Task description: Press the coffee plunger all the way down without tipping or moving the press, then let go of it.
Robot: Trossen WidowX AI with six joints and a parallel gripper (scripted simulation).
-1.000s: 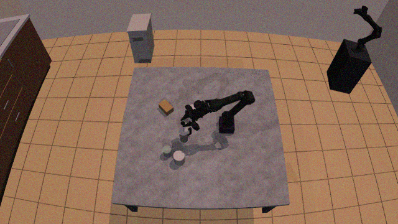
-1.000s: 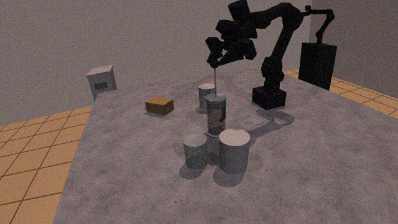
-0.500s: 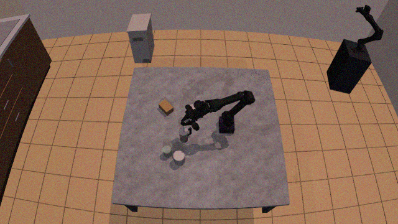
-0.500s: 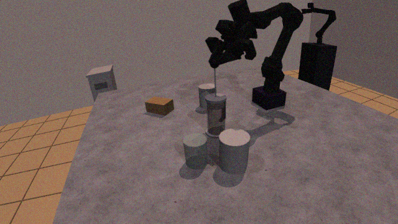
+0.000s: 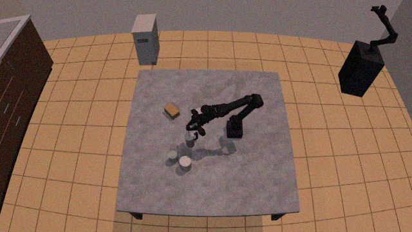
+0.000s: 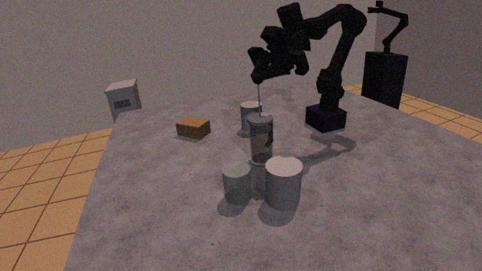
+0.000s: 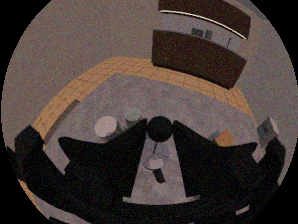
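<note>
Right now the coffee press is 12 cm below my gripper tip, 2 cm to the right of it and 2 cm behind it. The rest, counted from my gripper tip: orange box: 25 cm to the right, 22 cm below, 19 cm ahead; then pale green cup: 21 cm below, 13 cm to the left, 8 cm ahead.
</note>
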